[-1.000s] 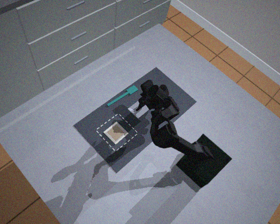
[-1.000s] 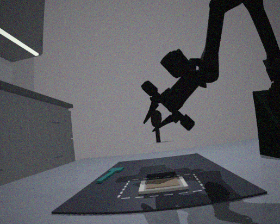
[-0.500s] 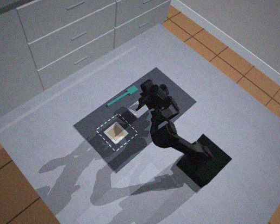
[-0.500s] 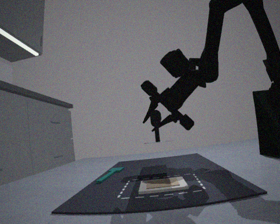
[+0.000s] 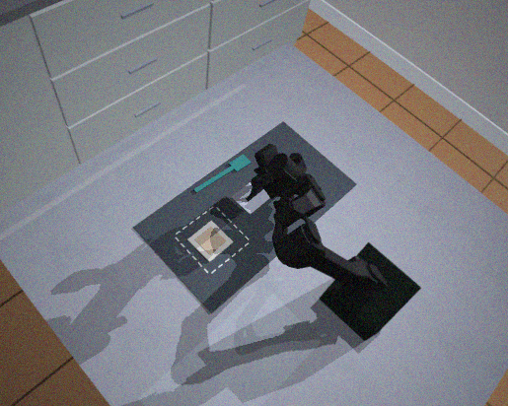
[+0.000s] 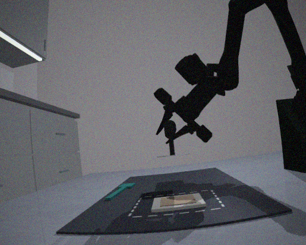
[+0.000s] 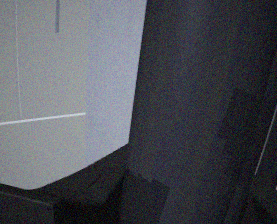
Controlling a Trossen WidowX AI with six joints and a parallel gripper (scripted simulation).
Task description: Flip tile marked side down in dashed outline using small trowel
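The dark mat lies 15 cm below my gripper tip, 2 cm behind it and 1 cm to the left of it. The rest, counted from my gripper tip: teal trowel: 13 cm below, 12 cm ahead, 1 cm to the right; white tile: 19 cm to the left, 13 cm below, 3 cm behind.
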